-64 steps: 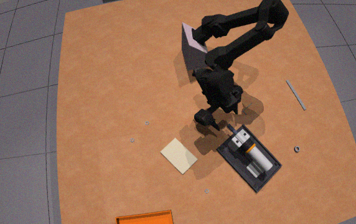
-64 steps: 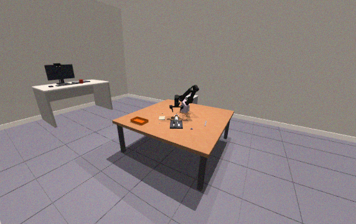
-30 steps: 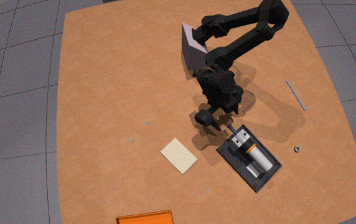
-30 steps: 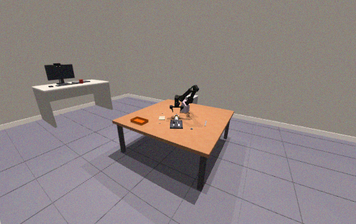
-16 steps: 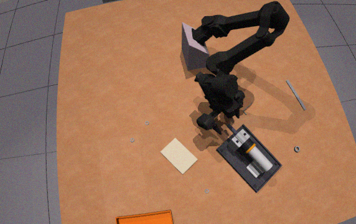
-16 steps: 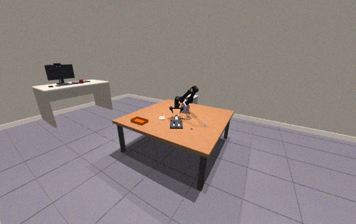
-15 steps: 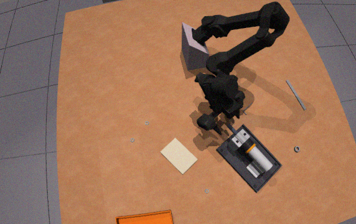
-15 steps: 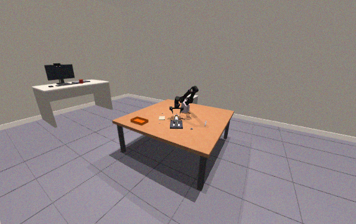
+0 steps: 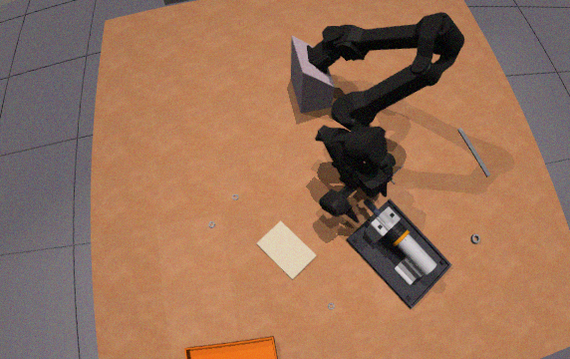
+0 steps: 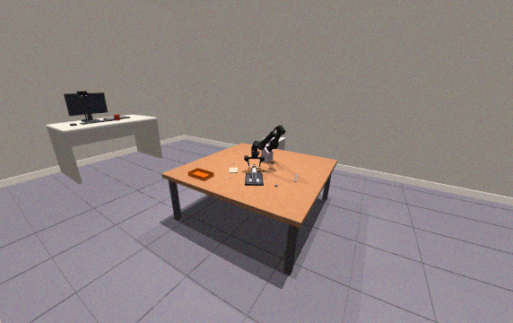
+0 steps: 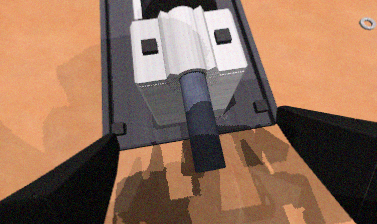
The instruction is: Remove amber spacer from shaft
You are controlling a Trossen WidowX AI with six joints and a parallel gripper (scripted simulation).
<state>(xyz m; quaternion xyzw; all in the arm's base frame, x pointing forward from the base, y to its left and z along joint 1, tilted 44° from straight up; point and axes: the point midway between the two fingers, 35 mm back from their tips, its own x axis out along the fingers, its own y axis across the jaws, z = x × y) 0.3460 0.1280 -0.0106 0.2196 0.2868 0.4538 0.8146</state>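
Right now the shaft is 5 cm ahead of my gripper tip, 4 cm to the left of it and 1 cm above it. The rest, counted from my gripper tip: amber spacer 7 cm ahead, 6 cm to the left, 1 cm above; metal bar 17 cm behind, 34 cm to the left, 7 cm below; cream pad 7 cm ahead, 20 cm to the right, 6 cm below.
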